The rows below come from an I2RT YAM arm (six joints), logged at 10 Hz.
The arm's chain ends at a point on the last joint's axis. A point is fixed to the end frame.
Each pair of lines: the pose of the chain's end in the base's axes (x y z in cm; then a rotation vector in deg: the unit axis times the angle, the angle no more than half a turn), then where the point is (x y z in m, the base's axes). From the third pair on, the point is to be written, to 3 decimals.
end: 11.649 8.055 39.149 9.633 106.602 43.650
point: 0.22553 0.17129 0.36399
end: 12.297 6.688 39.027 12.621 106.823 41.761
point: 0.23591 0.15215 0.36106
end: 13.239 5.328 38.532 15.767 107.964 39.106
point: 0.249 0.132 0.352
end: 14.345 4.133 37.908 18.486 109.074 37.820
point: 0.261 0.116 0.342
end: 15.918 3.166 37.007 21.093 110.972 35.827
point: 0.278 0.102 0.327
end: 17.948 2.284 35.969 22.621 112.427 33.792
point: 0.299 0.089 0.312
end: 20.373 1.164 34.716 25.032 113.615 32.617
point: 0.323 0.074 0.296
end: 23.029 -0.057 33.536 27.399 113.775 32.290
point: 0.351 0.059 0.283
